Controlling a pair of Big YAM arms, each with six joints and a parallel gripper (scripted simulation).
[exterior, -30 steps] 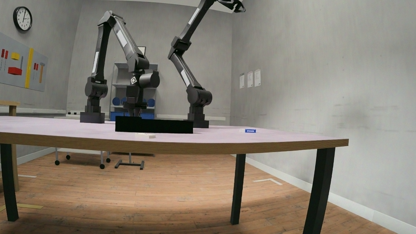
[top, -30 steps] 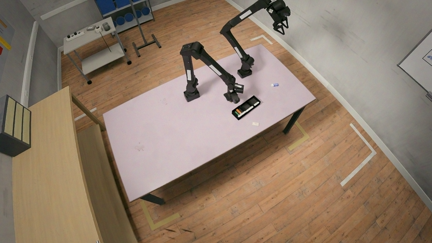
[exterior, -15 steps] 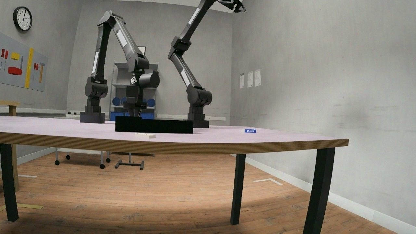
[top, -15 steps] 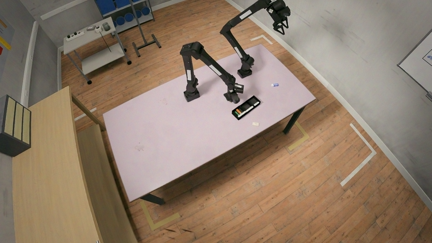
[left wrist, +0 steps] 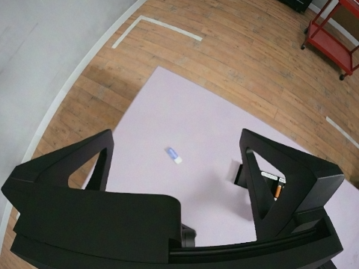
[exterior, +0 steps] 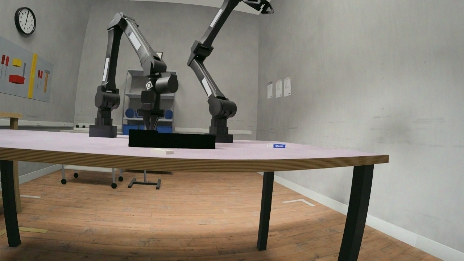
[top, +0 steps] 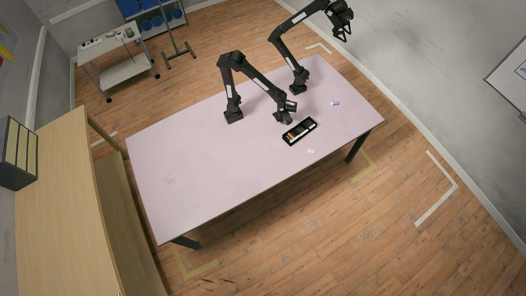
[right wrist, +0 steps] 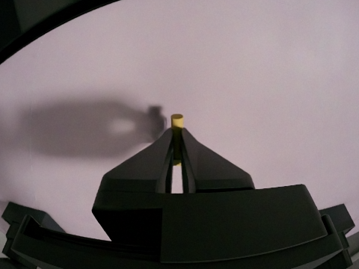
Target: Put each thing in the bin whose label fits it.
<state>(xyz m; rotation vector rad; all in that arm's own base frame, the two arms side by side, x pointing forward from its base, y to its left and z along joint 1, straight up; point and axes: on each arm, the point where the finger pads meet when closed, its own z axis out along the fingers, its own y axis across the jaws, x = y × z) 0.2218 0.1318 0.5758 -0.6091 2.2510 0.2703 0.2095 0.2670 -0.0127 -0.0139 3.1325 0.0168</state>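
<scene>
Now: right hand 290 mm short of the white die, 60 mm to the right of it and 20 mm above it. From my right hand the other things lie so: eraser (40 mm ahead, 450 mm to the left, 20 mm below); orange battery (130 mm ahead, 10 mm below); brass bolt (10 mm behind).
</scene>
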